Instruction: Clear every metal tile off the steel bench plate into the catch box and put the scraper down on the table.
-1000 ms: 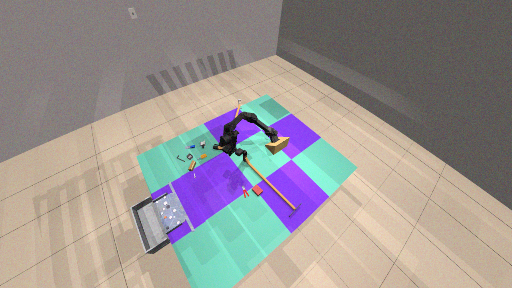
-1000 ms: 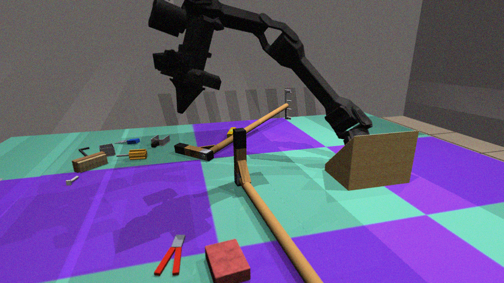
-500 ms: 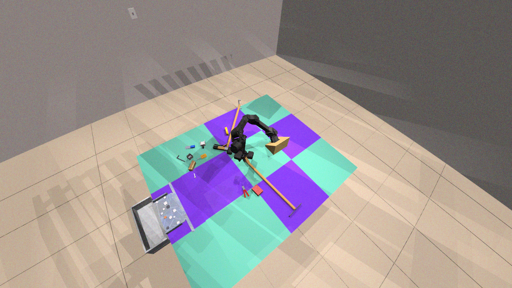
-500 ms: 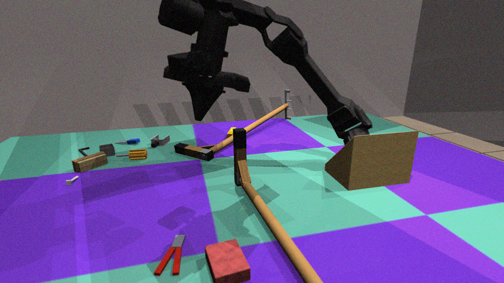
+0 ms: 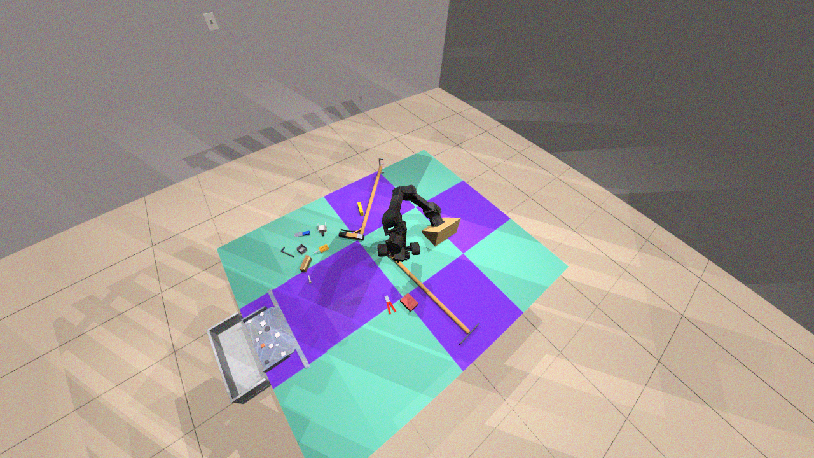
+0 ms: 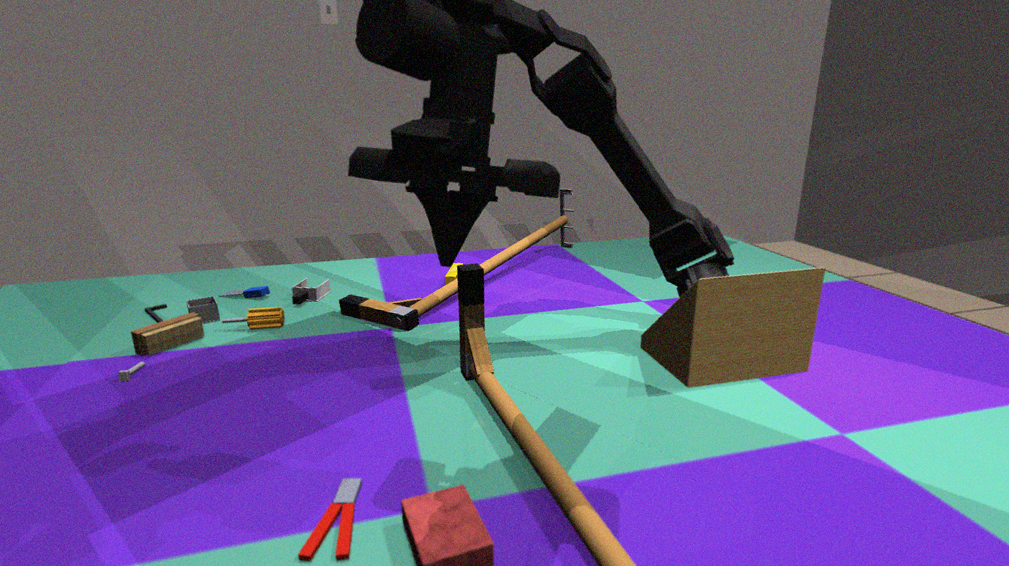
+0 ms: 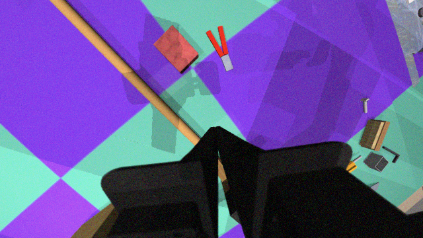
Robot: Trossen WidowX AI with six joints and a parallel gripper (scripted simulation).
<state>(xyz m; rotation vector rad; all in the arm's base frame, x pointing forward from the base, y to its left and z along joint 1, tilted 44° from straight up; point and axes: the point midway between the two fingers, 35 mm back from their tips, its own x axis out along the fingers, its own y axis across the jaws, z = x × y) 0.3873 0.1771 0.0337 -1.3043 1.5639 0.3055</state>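
Now: the long scraper 14 cm to the left of my gripper tip, 13 cm below it and 7 cm behind it. From my gripper tip the other things lie so: red block: 18 cm below, 14 cm to the left, 3 cm ahead; then wooden block: 37 cm to the right, 33 cm ahead, 17 cm below; then orange screwdriver: 40 cm to the right, 22 cm ahead, 17 cm below.
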